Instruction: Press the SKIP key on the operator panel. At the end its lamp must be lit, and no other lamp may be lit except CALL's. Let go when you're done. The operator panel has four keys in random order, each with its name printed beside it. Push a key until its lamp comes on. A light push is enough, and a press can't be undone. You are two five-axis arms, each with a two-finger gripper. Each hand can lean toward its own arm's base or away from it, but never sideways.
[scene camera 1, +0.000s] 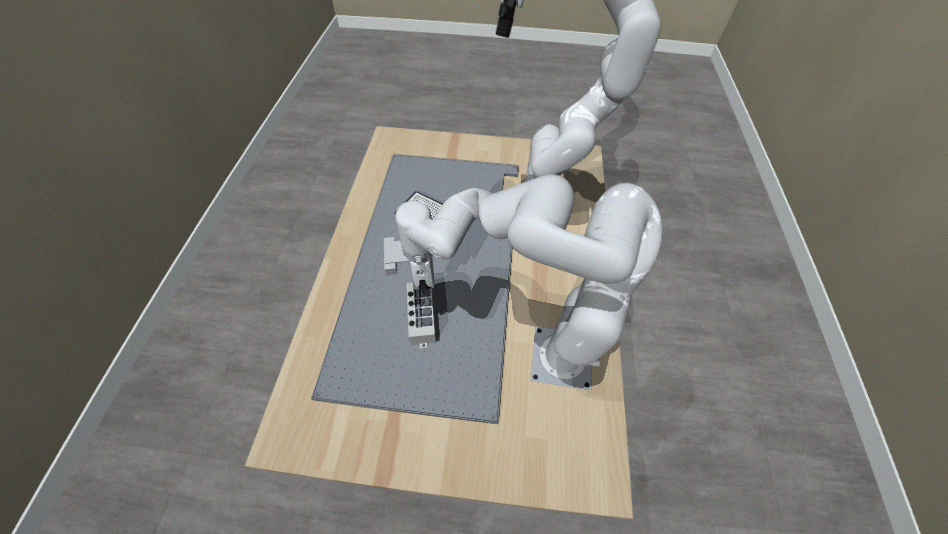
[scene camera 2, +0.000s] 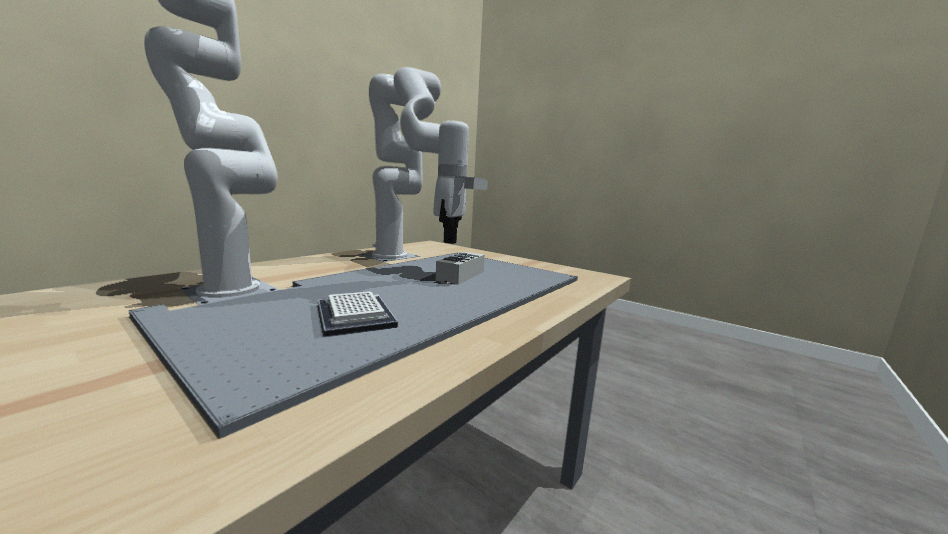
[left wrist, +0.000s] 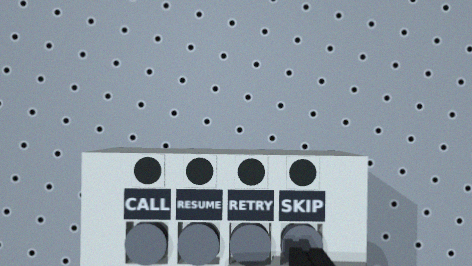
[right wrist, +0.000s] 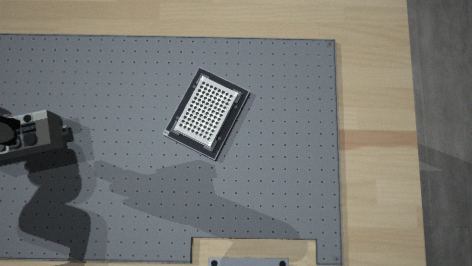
In view: the left gripper (scene camera 2: 450, 243), a white plate (scene camera 2: 363, 306) and an operator panel (left wrist: 121, 187).
The white plate is seen too in the right wrist view (right wrist: 202, 121). The left wrist view misses the white plate: it is out of frame.
